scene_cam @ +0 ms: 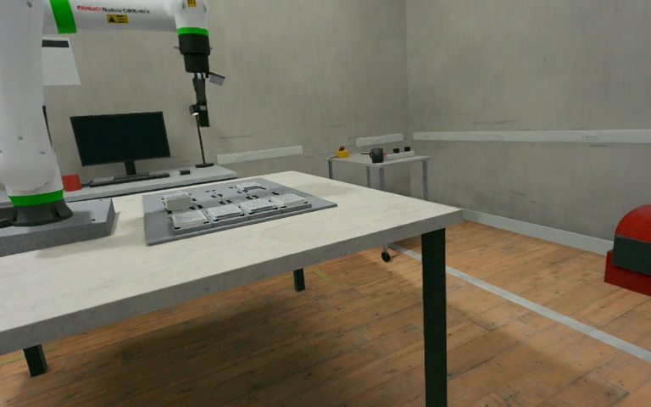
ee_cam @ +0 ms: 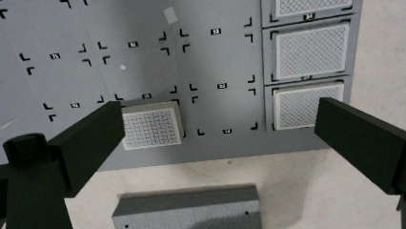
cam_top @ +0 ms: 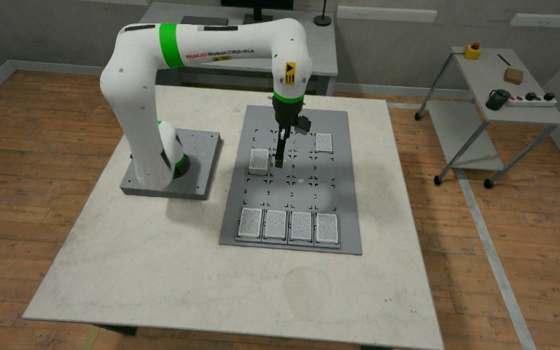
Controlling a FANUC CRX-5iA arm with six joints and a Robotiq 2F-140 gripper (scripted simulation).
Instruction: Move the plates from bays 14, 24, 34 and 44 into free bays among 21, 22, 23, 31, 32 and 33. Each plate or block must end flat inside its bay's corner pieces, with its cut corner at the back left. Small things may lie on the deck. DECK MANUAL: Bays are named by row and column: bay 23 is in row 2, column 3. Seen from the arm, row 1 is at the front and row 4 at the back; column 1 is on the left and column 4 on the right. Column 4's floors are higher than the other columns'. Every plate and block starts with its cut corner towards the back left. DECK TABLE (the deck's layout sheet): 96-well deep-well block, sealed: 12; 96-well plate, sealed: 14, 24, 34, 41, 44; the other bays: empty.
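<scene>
Now: the sealed deep-well block 13 cm behind my hand, 14 cm to the left of it and 28 cm below it.
</scene>
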